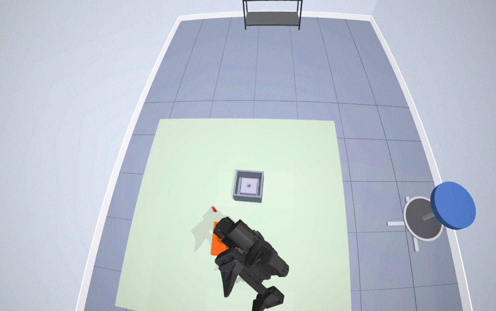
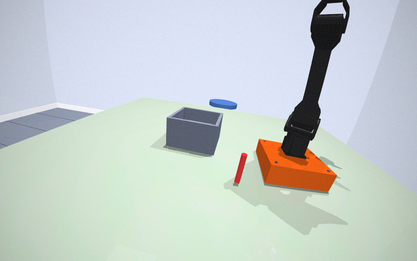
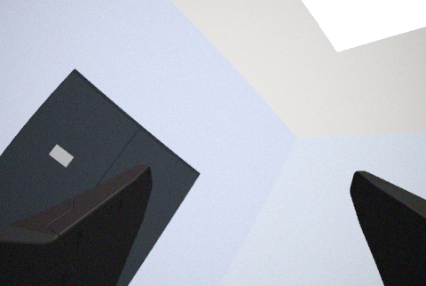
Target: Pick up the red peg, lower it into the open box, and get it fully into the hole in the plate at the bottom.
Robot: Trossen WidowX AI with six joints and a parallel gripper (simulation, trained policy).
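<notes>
The red peg lies 760 mm below my gripper tip, 400 mm ahead of it and 280 mm to the left of it. The rest, counted from my gripper tip: plate: 750 mm below, 560 mm ahead, 90 mm to the left; then grey box: 770 mm below, 560 mm ahead, 90 mm to the left.
</notes>
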